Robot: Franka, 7 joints.
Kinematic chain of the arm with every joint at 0, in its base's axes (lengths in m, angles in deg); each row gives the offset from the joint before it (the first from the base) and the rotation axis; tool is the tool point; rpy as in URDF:
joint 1: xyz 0 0 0.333 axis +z
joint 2: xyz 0 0 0 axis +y
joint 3: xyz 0 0 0.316 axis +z
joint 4: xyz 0.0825 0 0 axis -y
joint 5: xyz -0.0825 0 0.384 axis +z
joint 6: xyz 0 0 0 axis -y
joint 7: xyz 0.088 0 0 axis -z
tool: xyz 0 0 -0.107 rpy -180 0 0
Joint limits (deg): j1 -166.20..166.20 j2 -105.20..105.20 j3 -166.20..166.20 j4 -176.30..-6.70 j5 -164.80..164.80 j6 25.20..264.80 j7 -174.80..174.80
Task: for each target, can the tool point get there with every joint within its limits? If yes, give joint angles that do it. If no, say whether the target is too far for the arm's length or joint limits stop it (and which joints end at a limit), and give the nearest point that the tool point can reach.
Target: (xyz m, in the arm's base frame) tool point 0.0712 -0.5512 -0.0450
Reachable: yes | joints -82.58 84.21 18.51 -72.39 -93.35 45.56 137.68
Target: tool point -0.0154 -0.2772 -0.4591
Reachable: no: joint limits stop it (at a limit: joint 2) | nearest point -0.0154 -0.2781 -0.3607 | short by 0.098 m
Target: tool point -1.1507 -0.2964 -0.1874
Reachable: no: too far | nearest point -0.7610 -0.1960 -0.0112 | short by 0.439 m
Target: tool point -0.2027 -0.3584 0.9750
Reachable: yes | joints -8.62 -5.75 -118.56 -61.38 122.93 65.69 -126.31
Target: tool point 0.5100 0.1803 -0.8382
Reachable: no: too far | nearest point 0.3911 0.1383 -0.3442 | short by 0.510 m
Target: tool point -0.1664 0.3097 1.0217
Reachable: yes | joints -127.63 -36.55 -31.87 -57.56 -94.42 82.72 -88.98
